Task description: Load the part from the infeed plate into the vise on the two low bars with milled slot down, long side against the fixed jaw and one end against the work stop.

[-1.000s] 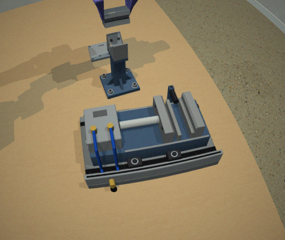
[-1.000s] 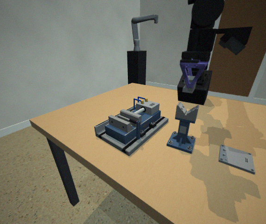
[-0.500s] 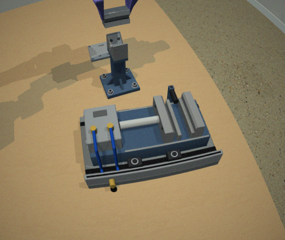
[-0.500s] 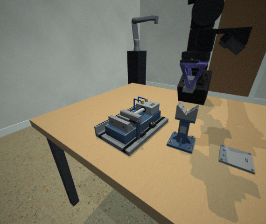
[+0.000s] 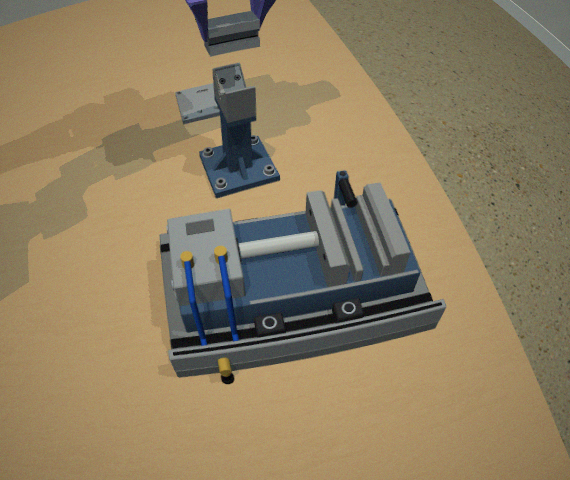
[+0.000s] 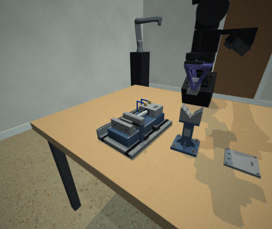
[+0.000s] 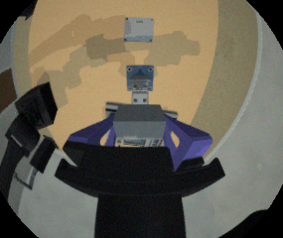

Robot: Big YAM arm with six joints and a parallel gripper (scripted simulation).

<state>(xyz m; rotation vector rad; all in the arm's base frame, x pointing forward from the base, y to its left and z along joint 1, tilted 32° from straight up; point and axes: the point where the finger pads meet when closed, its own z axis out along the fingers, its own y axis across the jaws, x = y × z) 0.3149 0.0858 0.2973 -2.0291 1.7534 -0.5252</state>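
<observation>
The grey part is 1 cm to the right of my hand. Round my hand: cylinder rod: 20 cm to the right, 16 cm below, 2 cm ahead; v-block stand: 18 cm below; black work stop: 15 cm to the right, 15 cm below, 10 cm ahead.
</observation>
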